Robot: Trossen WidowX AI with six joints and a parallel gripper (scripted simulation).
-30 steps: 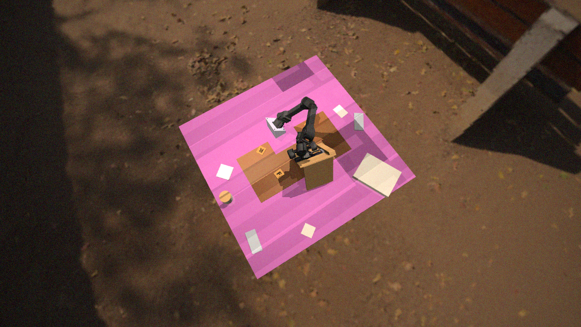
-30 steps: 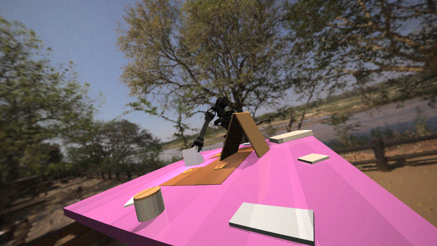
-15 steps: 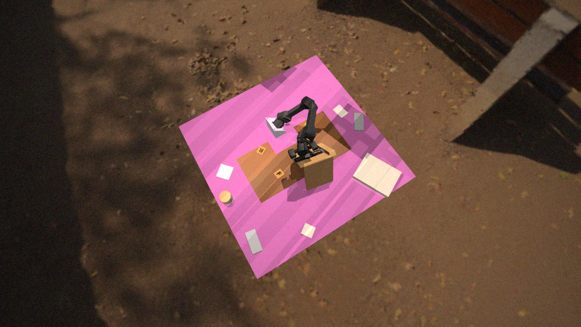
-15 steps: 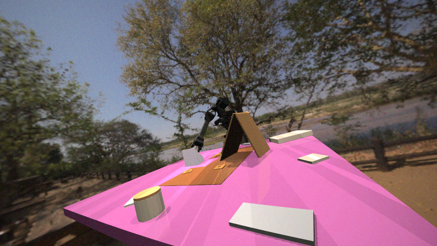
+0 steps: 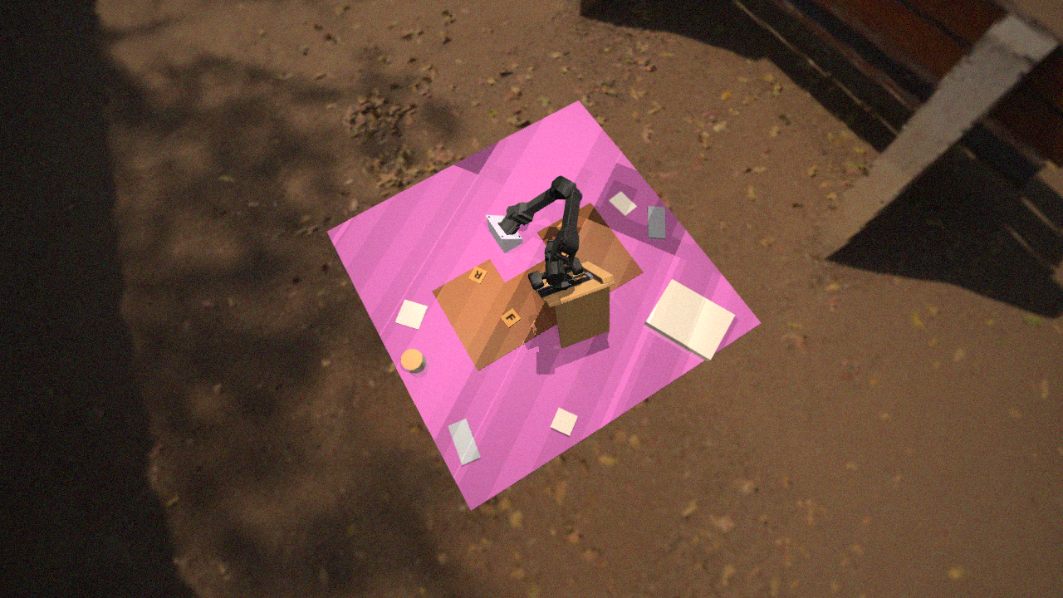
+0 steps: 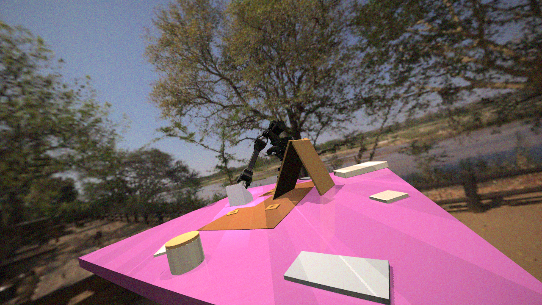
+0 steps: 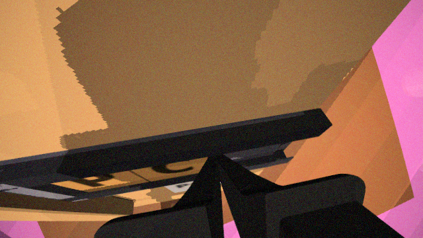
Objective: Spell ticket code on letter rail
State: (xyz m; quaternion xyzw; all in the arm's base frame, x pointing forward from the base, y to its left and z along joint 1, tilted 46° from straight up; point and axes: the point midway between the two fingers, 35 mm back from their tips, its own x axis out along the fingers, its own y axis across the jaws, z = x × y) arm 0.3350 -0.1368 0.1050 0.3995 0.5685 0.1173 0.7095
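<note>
Right now my gripper tip is 50 mm past the white ticket, 40 mm to the right of it and 90 mm above it. From my gripper tip the other things lie so: brown mat: 160 mm behind, 180 mm below; then large pale slab: 370 mm ahead, 360 mm to the left, 160 mm below; then letter tile: 60 mm behind, 180 mm to the right, 180 mm below.
</note>
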